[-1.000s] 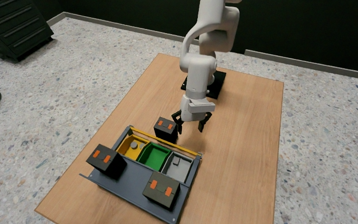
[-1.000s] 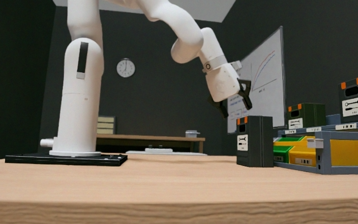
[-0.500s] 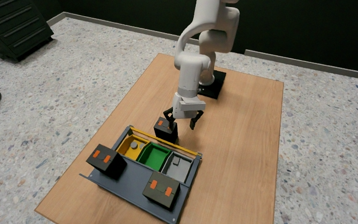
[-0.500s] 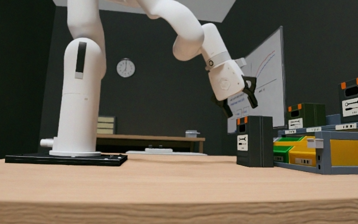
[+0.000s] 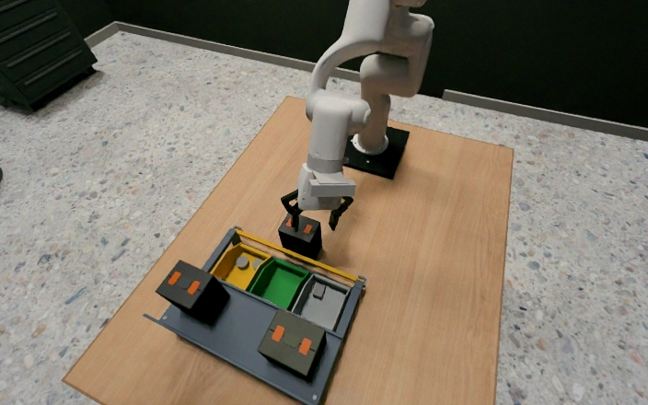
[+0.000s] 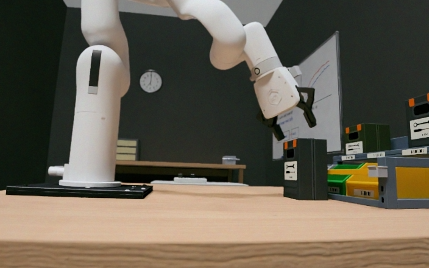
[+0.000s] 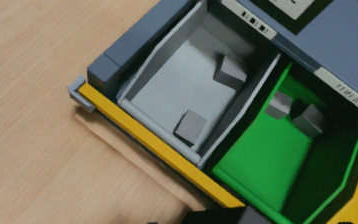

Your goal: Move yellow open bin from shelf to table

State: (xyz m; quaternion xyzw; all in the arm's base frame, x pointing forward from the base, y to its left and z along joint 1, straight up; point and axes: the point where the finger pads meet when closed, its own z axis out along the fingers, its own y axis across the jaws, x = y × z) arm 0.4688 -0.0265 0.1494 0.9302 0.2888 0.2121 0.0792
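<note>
Now: hand 10 cm above the dark box and 4 cm to the left of it. Round my hand: thin yellow strip: 10 cm below, 5 cm ahead, 4 cm to the right; then green bin: 15 cm ahead, 12 cm below, 5 cm to the right; then grey bin: 16 cm ahead, 12 cm below, 6 cm to the left.
</note>
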